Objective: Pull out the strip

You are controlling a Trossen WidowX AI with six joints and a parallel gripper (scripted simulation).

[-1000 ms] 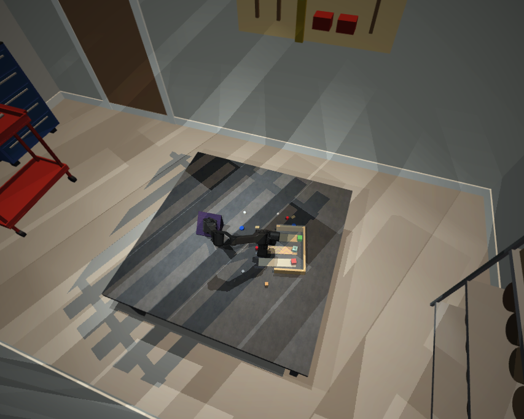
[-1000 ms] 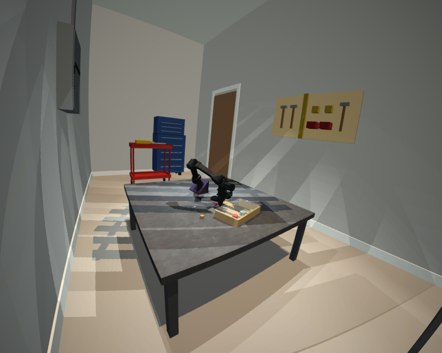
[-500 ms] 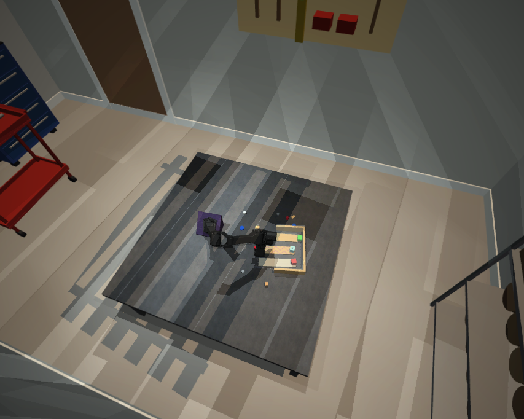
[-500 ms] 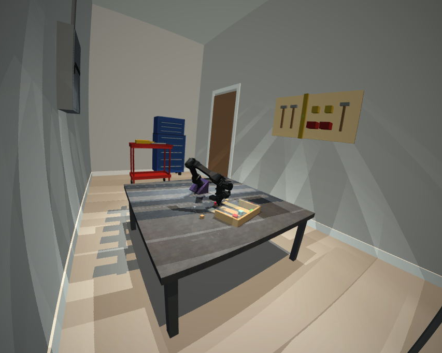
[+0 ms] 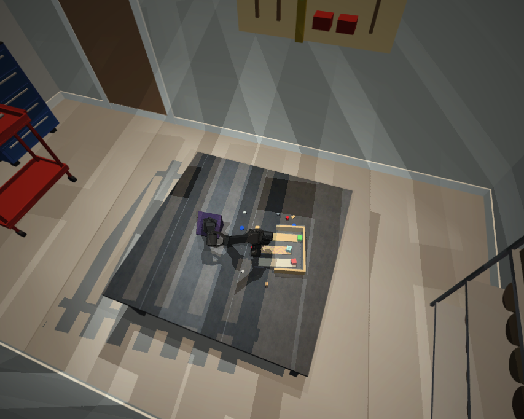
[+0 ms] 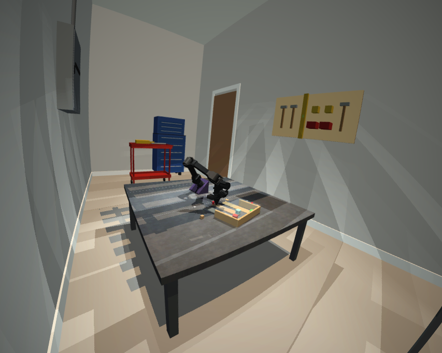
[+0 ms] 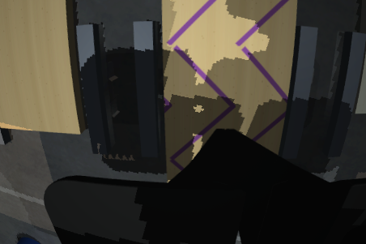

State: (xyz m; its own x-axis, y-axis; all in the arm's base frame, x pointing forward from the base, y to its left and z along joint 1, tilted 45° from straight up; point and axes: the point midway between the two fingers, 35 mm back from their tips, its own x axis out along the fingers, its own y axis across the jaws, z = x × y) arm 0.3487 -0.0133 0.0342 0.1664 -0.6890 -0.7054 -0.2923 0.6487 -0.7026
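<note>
My gripper tip is 19 cm short of the labelled cube, 6 cm to the right of it and 2 cm below it. Also, from my gripper tip: orange block: 21 cm to the right, 14 cm ahead.
</note>
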